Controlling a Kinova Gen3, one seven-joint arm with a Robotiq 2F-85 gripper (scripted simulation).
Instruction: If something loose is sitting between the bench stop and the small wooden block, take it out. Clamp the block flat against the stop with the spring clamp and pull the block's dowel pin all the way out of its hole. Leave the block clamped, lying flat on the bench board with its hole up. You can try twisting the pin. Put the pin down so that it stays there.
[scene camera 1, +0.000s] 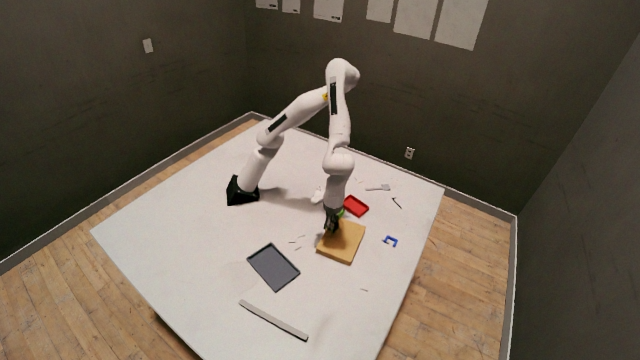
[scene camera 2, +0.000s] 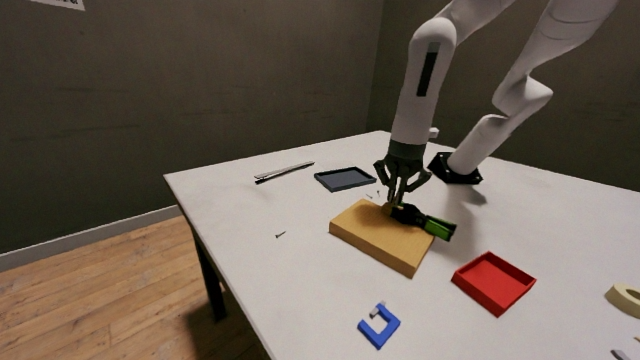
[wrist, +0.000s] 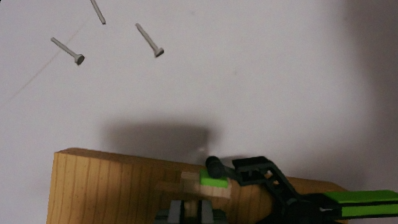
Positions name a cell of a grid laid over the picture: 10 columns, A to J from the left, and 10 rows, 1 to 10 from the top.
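Observation:
I can see a grey tray (scene camera 1: E8) in scene camera 1, and scene camera 2 gives me that grey tray (scene camera 2: F6) as well. A red tray (scene camera 2: H8) is visible in scene camera 2, while in the wrist view the red tray is out of frame. Then there is a bench stop (scene camera 2: G7), which I also find in scene camera 1, where the stop (scene camera 1: F7) is visible, and in the wrist view, which shows it (wrist: C8) too. As for my gripper (scene camera 2: G6), I see it in scene camera 2.

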